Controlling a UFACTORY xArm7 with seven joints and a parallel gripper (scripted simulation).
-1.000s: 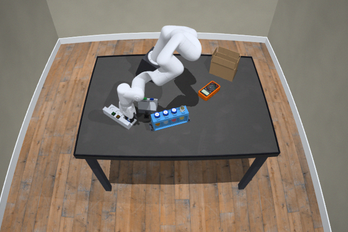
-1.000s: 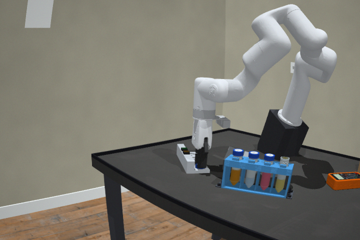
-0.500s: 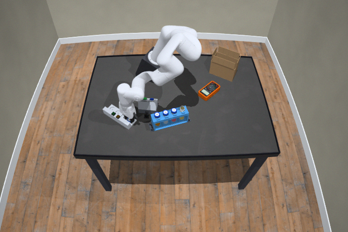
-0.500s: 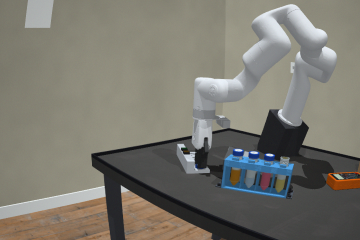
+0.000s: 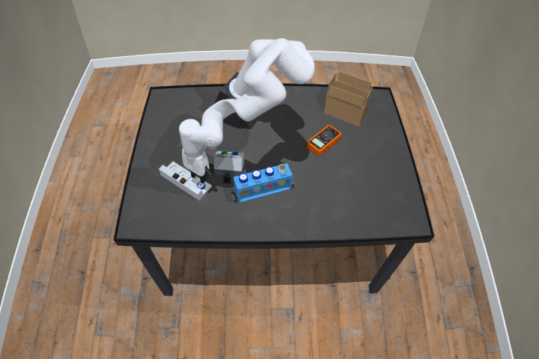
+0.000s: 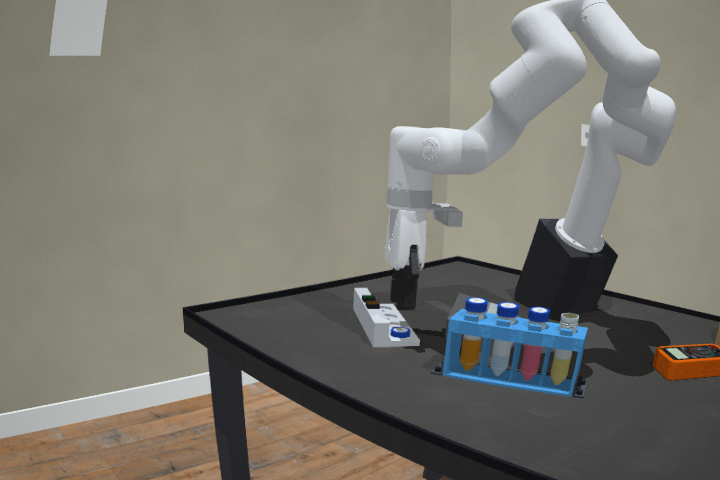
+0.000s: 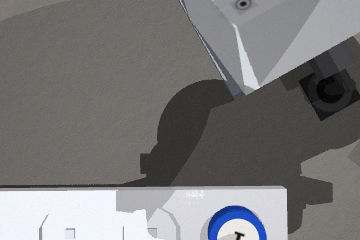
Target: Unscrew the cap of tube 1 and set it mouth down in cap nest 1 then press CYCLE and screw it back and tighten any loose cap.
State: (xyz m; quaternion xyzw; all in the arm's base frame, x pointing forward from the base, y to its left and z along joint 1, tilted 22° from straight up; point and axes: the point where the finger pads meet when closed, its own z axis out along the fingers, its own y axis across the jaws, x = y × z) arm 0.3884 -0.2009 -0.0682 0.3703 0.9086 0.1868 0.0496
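Right now the grey key housing is 90 mm behind my hand, 130 mm to the left of it and 30 mm below it. The rest, counted from my hand: cap 1: 70 mm below.
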